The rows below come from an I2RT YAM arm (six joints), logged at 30 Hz.
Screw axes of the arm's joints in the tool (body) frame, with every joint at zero. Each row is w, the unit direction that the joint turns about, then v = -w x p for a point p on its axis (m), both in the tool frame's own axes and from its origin. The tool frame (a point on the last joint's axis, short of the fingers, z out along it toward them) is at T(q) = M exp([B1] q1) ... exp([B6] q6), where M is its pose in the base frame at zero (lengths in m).
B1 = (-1, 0, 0, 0, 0.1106, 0)
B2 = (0, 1, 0, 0.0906, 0, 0.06)
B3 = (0, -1, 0, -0.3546, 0, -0.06)
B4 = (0, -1, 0, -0.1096, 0, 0)
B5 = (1, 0, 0, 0, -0.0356, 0)
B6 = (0, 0, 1, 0, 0, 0)
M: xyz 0.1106 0 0.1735 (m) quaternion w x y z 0.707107 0 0.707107 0
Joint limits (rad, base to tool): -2.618..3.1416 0..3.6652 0..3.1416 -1.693..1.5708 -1.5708..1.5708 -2.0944..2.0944
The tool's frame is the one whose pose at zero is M.
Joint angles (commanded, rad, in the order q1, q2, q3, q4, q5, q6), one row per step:
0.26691 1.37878 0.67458 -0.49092 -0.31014 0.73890
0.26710 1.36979 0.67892 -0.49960 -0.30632 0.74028
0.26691 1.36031 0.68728 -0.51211 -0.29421 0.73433
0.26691 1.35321 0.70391 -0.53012 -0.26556 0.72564
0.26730 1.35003 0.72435 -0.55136 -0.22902 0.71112
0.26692 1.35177 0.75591 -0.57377 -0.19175 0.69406
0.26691 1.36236 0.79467 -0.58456 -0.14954 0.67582
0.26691 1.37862 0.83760 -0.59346 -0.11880 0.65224
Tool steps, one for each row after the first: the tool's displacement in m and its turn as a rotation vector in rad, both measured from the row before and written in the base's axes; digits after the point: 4 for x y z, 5 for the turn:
-0.0003 -0.0002 0.0027 -0.00184 -0.00489 -0.00244
0.0002 -0.0004 0.0037 -0.01101 -0.01036 0.00056
0.0015 -0.0006 0.0050 -0.02649 -0.01566 -0.00312
0.0021 -0.0006 0.0051 -0.03619 -0.01606 -0.00058
0.0042 -0.0003 0.0072 -0.03648 -0.02136 0.00058
0.0071 0.0004 0.0078 -0.03885 -0.03185 -0.00034
0.0081 0.0011 0.0079 -0.03081 -0.03011 0.00852

